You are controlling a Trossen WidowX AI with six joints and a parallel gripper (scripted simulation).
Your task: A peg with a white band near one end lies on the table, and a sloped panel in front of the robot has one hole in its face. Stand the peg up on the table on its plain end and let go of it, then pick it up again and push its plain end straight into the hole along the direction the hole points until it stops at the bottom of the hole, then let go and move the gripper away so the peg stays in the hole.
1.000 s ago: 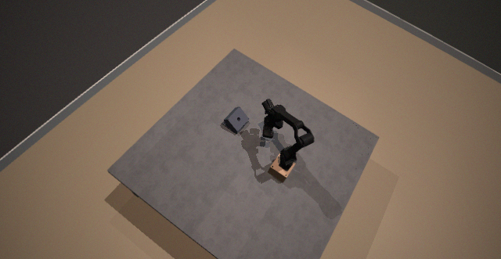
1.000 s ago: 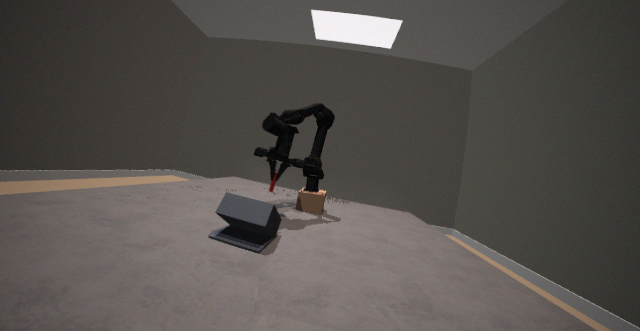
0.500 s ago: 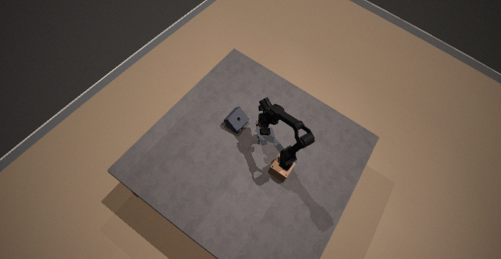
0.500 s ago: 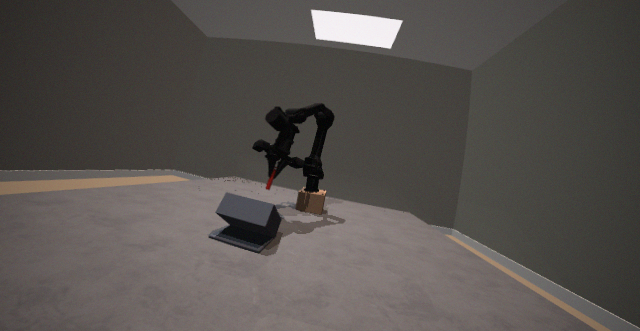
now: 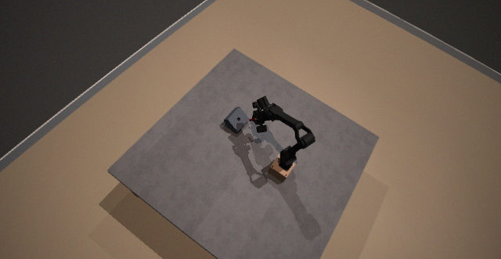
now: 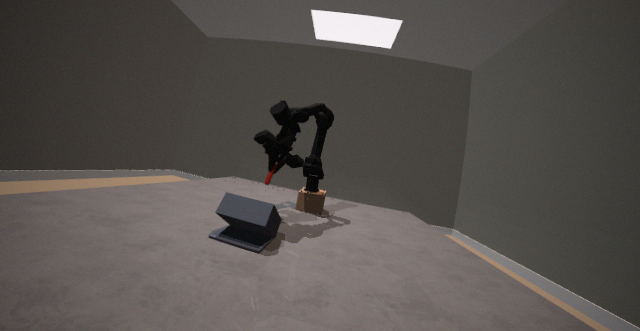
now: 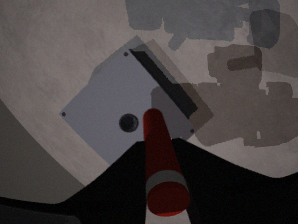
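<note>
Right now my gripper tip is 110 mm short of the sloped panel, 10 mm to the right of it and 110 mm above it. Round my gripper tip: peg (10 mm behind, 10 mm above).
</note>
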